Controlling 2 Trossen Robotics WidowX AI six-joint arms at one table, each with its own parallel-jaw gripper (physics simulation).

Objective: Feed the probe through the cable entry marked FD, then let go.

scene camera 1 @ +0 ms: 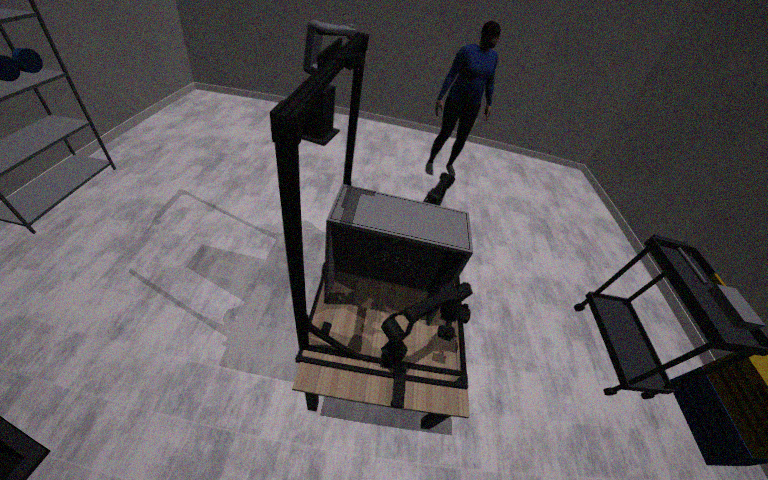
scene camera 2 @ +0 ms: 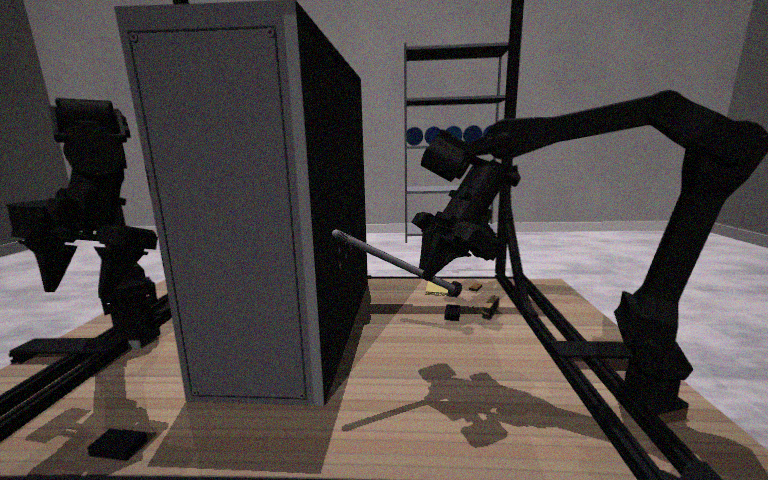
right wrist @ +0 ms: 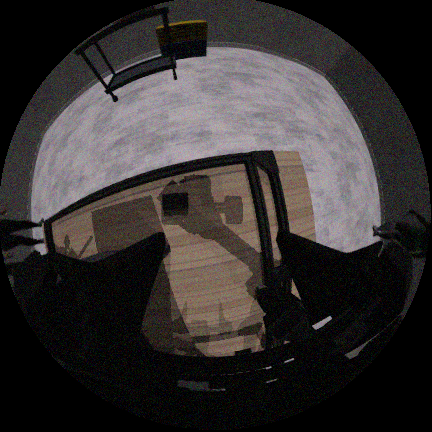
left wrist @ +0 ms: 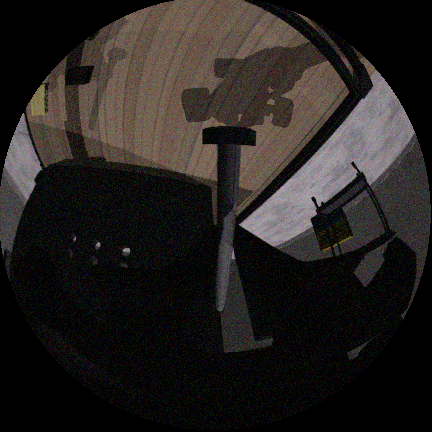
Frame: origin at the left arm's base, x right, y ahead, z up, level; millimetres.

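Seen in the pictures: left gripper, between the fingertips: (scene camera 2: 422, 278) (left wrist: 224, 230); right gripper, between the fingertips: (scene camera 2: 76, 295) (right wrist: 222, 237); left arm's base, origin of its link: (scene camera 2: 650, 396); right arm's base, origin of its link: (scene camera 1: 388, 360) (scene camera 2: 135, 332) (right wrist: 270, 294).
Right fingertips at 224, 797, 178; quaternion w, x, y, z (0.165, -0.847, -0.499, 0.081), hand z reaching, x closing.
Offsets run from my right fingertips to a thing's top centre, as dx, dy, dz. Level surfaces: height alone.
The probe (scene camera 2: 390, 259) (left wrist: 229, 170) is a grey rod with a black knob at one end. My left gripper (scene camera 2: 428, 275) (left wrist: 224, 230) is shut on it near the knob and holds it above the table, slanting up toward the cabinet. The cabinet @(+208, -311, +367) (scene camera 1: 407, 220) (scene camera 2: 220, 215) (left wrist: 125, 215) stands upright. The probe's tip overlaps its dark face in scene camera 2; contact is unclear. Small bright openings show on that face in the left wrist view; the FD mark is not readable. My right gripper (scene camera 1: 454, 316) (scene camera 2: 80, 294) (right wrist: 222, 237) is open and empty, on the cabinet's other side.
A black block @(-81, -48, -183) (scene camera 2: 118, 444) (right wrist: 175, 204) lies on the table at the right arm's side. A black cube @(+149, -655, -183) (scene camera 2: 451, 312) (left wrist: 80, 75), a yellow block @(+301, -691, -186) (scene camera 2: 436, 288) (left wrist: 39, 101) and brown pieces lie behind the probe. Black frame rails edge the table @(dz -197) (scene camera 1: 339, 380).
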